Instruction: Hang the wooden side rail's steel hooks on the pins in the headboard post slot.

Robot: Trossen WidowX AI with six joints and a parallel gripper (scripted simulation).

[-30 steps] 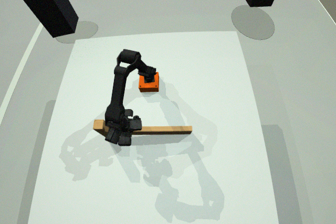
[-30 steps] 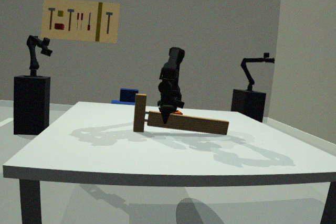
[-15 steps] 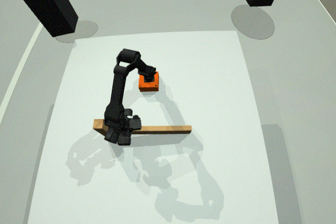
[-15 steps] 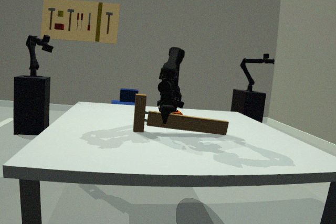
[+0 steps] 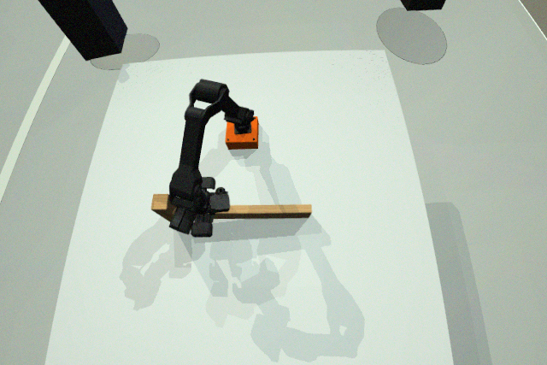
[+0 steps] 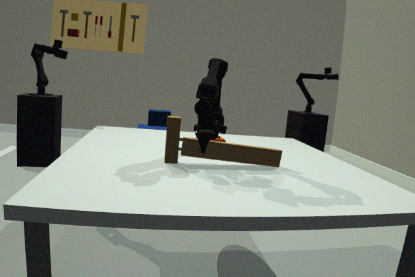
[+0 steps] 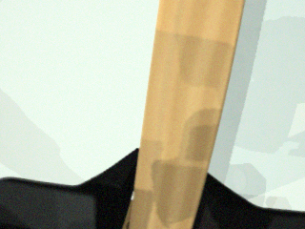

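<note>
The headboard post lies 10 mm behind my gripper tip, 120 mm to the right of it and 40 mm above it.
</note>
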